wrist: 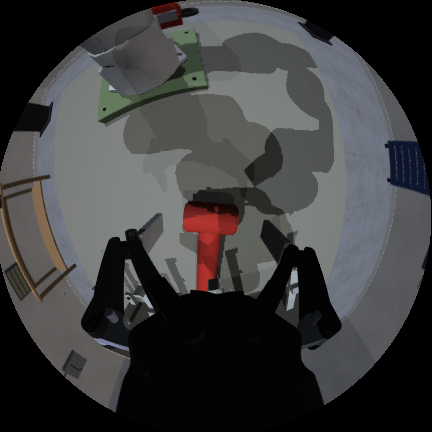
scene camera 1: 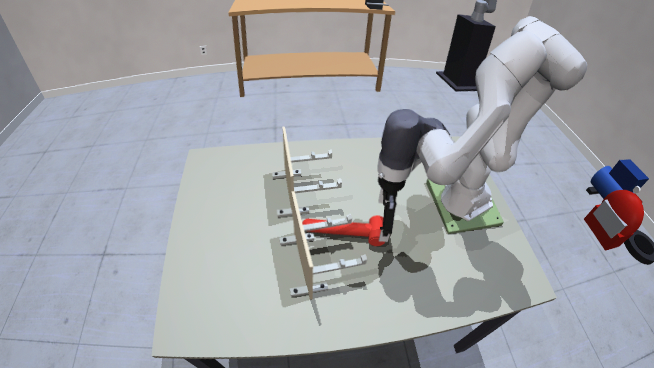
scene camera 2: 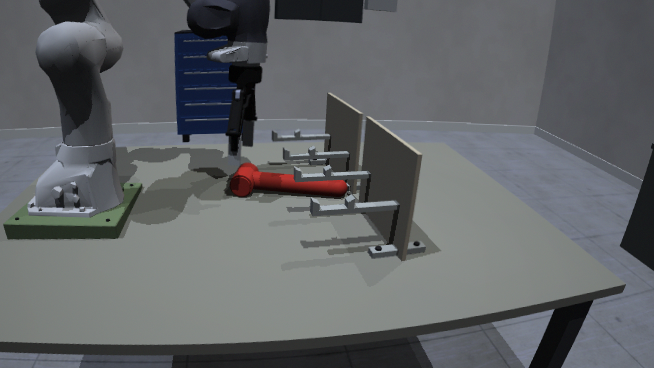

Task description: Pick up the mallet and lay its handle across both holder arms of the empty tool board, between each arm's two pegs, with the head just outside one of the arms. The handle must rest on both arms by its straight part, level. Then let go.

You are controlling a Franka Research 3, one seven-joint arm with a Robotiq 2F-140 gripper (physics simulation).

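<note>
The red mallet lies on the table. Its head (scene camera 1: 376, 231) (scene camera 2: 242, 181) (wrist: 210, 218) is toward the robot base, and its handle (scene camera 1: 352, 230) (scene camera 2: 300, 184) (wrist: 207, 260) runs under the near board's inner arm (scene camera 1: 327, 223) (scene camera 2: 332, 175) toward the boards. My gripper (scene camera 1: 385, 232) (scene camera 2: 241, 146) (wrist: 212, 225) is open, pointing down over the head, with its fingers wide apart on either side in the wrist view. The near board (scene camera 1: 302, 245) (scene camera 2: 392, 175) and the far board (scene camera 1: 286, 160) (scene camera 2: 342, 130) each have two pegged arms, with no tool on them. The wrist view hides much of the handle.
The near board's outer arm (scene camera 1: 340, 264) (scene camera 2: 355, 206) and the far board's arms (scene camera 1: 311, 156) (scene camera 2: 300, 136) stick out toward the robot. The green base plate (scene camera 1: 450, 225) (scene camera 2: 65, 230) (wrist: 200, 82) stands behind the mallet head. A wooden bench (scene camera 1: 310, 64) stands beyond the table.
</note>
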